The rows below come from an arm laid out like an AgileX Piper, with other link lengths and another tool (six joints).
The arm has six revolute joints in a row. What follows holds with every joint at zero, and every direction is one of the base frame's. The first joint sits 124.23 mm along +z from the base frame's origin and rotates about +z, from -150 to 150 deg. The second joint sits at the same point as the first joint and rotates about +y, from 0 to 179.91 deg. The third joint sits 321.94 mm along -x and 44.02 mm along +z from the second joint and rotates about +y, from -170 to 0 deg. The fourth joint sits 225.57 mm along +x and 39.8 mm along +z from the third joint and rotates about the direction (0.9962, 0, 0.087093), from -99.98 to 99.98 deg. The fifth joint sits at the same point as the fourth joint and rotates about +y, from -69.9 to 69.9 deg. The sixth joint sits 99.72 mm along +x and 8.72 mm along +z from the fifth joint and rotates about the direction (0.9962, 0, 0.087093), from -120 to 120 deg. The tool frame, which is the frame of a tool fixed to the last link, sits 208.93 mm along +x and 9 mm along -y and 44.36 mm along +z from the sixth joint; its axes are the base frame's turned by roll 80.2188, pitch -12.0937 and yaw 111.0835 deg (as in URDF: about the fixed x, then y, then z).
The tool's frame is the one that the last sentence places.
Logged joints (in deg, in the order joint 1, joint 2, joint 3, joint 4, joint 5, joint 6), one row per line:
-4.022, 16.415, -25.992, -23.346, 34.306, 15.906
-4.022, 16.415, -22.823, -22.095, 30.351, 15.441
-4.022, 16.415, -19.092, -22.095, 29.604, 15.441
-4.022, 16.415, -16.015, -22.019, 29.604, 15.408
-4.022, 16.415, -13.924, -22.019, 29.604, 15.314
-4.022, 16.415, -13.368, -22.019, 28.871, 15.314
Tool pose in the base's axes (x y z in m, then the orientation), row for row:
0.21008, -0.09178, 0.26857, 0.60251, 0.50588, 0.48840, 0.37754
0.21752, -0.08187, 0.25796, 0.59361, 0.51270, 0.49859, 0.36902
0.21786, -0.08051, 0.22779, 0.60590, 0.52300, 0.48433, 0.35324
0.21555, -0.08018, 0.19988, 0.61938, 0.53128, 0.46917, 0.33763
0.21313, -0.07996, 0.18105, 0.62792, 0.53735, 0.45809, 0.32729
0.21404, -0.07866, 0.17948, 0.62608, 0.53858, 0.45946, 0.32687
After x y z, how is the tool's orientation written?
As a quaternion, x y z w.
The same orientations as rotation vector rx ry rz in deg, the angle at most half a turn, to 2 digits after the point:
88.25, 74.10, 71.54
87.30, 75.40, 73.33
89.78, 77.50, 71.77
92.47, 79.32, 70.05
94.22, 80.63, 68.74
93.97, 80.83, 68.96

